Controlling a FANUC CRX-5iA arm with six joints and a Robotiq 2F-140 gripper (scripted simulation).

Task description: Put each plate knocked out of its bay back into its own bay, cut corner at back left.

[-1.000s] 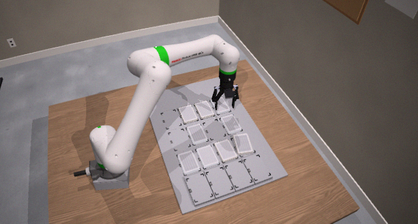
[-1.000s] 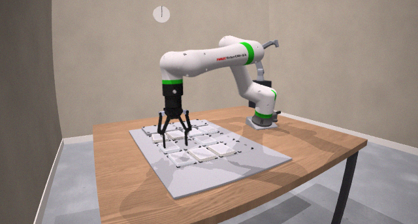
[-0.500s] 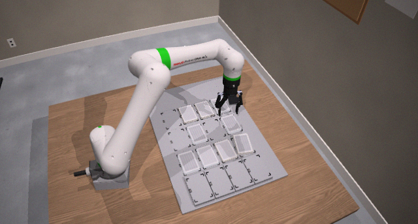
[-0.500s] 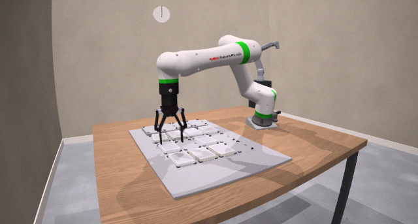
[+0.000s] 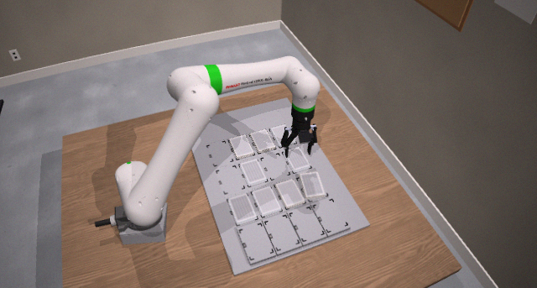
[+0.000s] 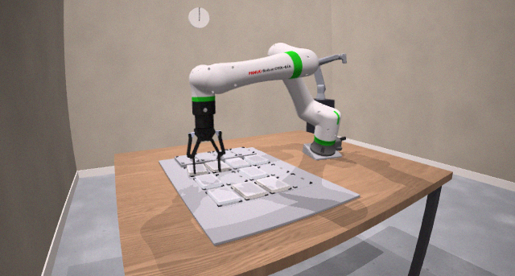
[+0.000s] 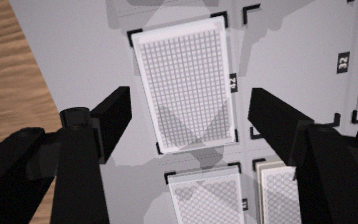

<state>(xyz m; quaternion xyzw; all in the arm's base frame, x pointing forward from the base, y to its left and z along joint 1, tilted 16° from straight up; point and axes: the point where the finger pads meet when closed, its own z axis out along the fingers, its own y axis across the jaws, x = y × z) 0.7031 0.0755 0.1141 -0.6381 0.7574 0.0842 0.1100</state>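
The sealed 384-well plate lies 16 cm to the right of my hand, 6 cm below it and 1 cm ahead of it.
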